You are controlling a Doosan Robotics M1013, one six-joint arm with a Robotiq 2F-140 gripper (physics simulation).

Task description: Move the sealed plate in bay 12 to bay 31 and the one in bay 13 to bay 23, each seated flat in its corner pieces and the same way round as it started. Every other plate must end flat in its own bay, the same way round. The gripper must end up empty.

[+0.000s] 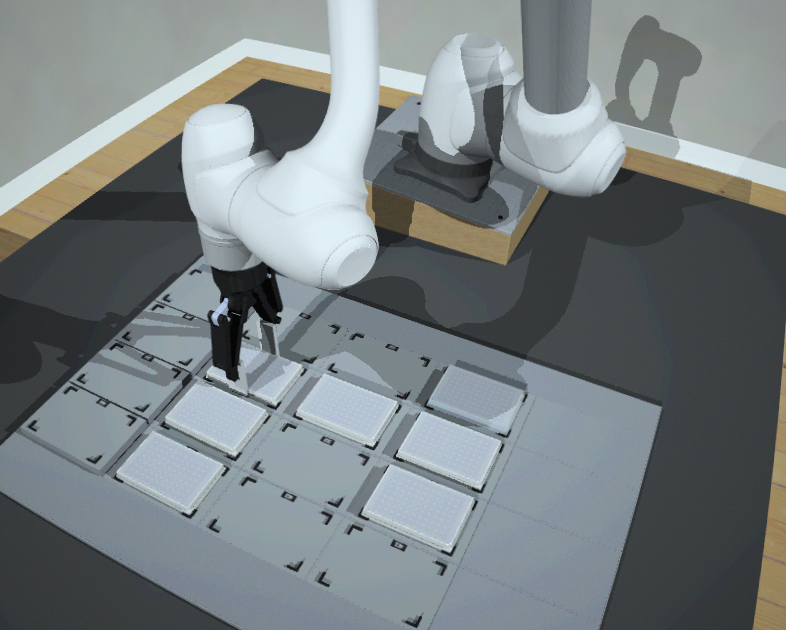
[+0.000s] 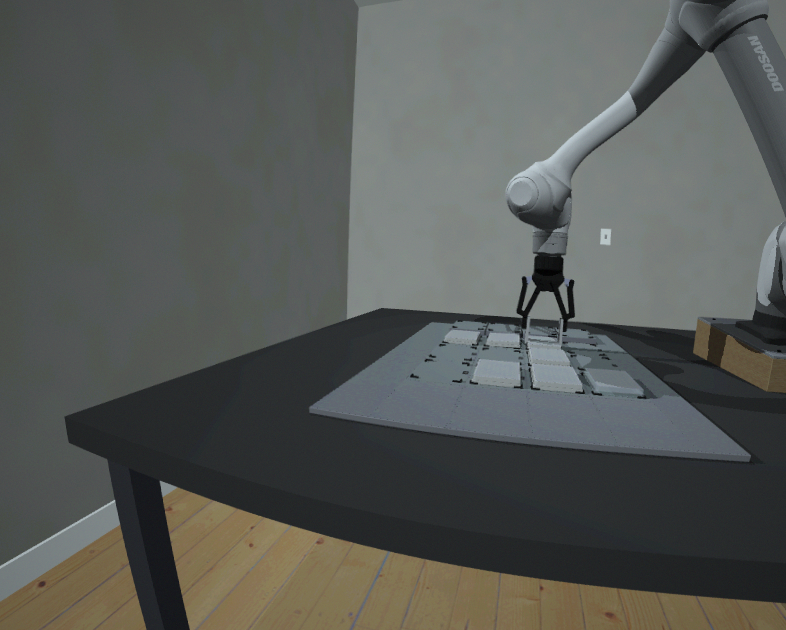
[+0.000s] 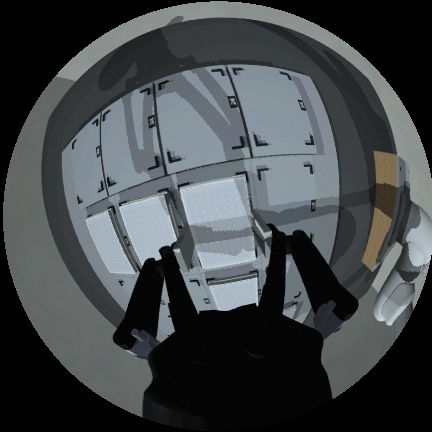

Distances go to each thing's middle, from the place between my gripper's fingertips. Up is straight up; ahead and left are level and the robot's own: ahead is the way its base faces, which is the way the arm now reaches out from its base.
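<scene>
My gripper is 10 mm above the bay 13 (image 1: 298, 338), 110 mm past it and 10 mm to the left of it. Bay 31 (image 1: 474, 517): 10 mm below my gripper, 340 mm to the left of it and 80 mm ahead of it.
</scene>
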